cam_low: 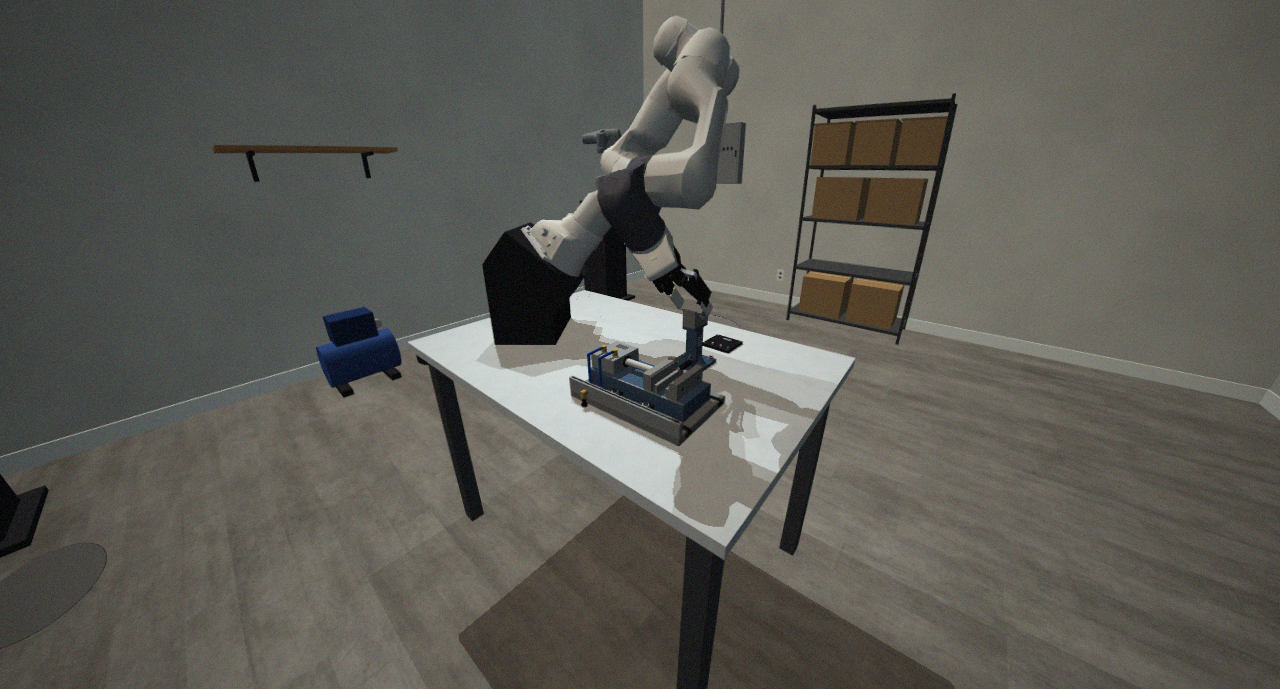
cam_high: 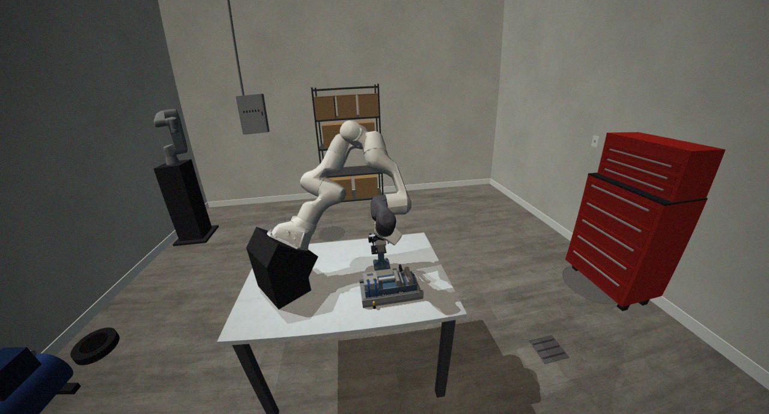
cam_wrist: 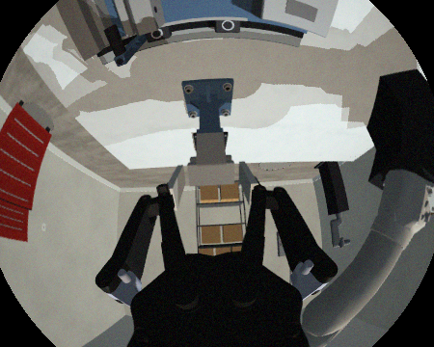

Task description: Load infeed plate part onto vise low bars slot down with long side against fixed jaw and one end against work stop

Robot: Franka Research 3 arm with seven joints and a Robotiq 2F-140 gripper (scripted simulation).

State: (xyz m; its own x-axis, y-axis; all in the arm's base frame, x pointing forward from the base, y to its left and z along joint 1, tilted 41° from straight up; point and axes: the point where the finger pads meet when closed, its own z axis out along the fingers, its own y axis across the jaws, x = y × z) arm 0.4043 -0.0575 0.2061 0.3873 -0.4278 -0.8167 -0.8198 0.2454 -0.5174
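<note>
Right now the part is 30 mm below my hand and 20 mm to the left of it. The rest, counted from my hand: black infeed plate 190 mm to the left, 180 mm below, 10 mm ahead.
</note>
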